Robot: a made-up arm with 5 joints.
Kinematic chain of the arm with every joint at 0, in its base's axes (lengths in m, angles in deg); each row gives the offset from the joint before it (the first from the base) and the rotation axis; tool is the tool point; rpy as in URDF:
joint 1: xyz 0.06 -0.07 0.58 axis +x
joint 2: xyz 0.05 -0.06 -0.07 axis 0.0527 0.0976 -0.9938
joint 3: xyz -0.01 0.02 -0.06 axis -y
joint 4: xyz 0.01 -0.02 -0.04 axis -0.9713 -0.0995 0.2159
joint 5: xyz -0.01 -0.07 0 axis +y
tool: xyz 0.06 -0.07 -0.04 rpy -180 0 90
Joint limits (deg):
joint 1: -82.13..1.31
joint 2: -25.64..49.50
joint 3: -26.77..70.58
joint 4: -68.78..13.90
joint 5: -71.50..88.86
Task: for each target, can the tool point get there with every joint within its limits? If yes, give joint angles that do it. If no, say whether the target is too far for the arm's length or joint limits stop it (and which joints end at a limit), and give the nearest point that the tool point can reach.
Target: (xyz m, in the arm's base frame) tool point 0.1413 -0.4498 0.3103
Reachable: no: too far | nearest point 0.1242 -0.3450 0.3847 | short by 0.130 m
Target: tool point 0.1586 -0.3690 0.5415
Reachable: yes | joints -39.39 30.93 55.26 -23.61 35.96
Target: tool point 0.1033 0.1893 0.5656
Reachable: no: joint limits stop it (at a limit: joint 1, joint 2, joint 3, joint 4, joint 5) | nearest point 0.0080 0.0124 0.3405 | short by 0.302 m
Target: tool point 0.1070 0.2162 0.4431
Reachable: no: joint limits stop it (at a limit: joint 1, joint 2, joint 3, joint 4, joint 5) | nearest point 0.0080 0.0124 0.3405 | short by 0.249 m
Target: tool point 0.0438 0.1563 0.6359
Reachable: no: joint limits stop it (at a limit: joint 1, joint 2, joint 3, joint 4) | nearest point 0.0034 -0.1435 0.6967 | short by 0.309 m
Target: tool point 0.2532 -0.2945 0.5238
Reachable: yes | joints -33.18 -12.10 56.78 -14.19 20.40
